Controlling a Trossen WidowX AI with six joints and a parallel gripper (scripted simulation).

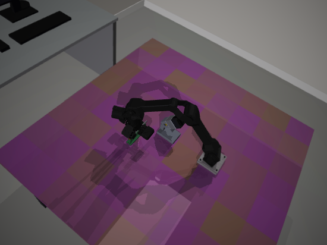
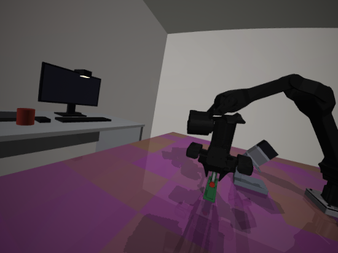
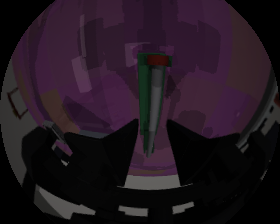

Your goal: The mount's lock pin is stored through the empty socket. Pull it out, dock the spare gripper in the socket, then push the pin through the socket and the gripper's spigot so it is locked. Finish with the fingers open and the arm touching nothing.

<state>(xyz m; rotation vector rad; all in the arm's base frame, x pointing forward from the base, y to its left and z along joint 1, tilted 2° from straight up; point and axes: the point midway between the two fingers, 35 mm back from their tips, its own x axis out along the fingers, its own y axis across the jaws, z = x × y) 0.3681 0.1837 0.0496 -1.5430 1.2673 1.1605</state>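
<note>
My gripper tip is 1 cm to the right of the green cradle and 1 cm above it. The rest, counted from my gripper tip: spare gripper 11 cm behind, 13 cm to the right, 9 cm above; then grey mount 9 cm behind, 13 cm to the right, 2 cm above.
</note>
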